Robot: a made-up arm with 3 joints. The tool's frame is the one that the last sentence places.
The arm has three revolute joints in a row. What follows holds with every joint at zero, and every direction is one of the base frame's.
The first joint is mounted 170 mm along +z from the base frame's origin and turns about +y.
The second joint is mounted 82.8 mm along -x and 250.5 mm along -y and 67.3 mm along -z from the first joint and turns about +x.
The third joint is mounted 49.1 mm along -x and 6 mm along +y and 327.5 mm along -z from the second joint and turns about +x.
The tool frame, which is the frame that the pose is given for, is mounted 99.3 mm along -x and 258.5 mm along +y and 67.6 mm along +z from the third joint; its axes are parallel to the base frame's.
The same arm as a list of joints. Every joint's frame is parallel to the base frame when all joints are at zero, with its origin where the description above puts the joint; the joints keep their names.
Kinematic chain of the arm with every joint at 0, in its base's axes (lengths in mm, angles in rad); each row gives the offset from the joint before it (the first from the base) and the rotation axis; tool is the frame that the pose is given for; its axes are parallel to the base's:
joint 1: xyz 0 0 170 axis +y
joint 2: xyz -82.8 -250.5 -67.3 axis +x
joint 3: xyz -49.1 6 -327.5 axis +x
tool: xyz -99.3 258.5 67.6

